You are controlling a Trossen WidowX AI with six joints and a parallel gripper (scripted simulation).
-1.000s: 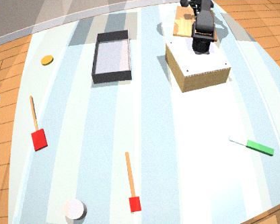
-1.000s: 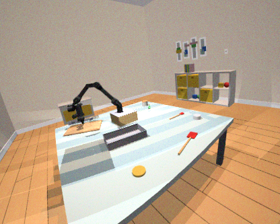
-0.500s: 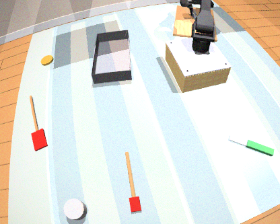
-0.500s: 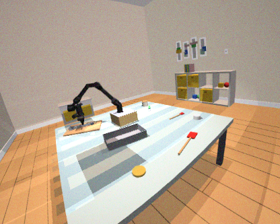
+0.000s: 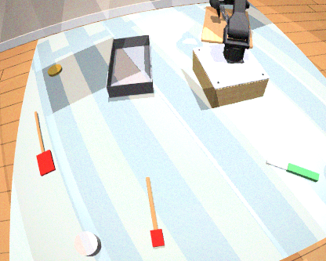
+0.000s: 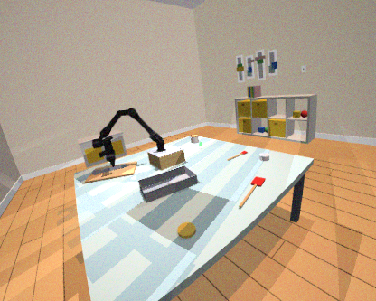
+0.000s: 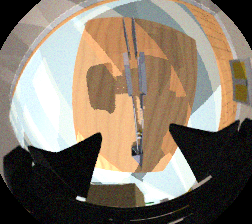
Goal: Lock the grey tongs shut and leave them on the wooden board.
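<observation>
Right now the wooden board is 10 mm behind my gripper tip, 20 mm to the right of it and 50 mm below it. From my gripper tip the other things lie so: yellow disc 830 mm ahead, 220 mm to the left, 50 mm below; green-handled knife 20 mm behind, 770 mm to the left, 50 mm below; roasting tin 470 mm ahead, 270 mm to the left, 30 mm below.
</observation>
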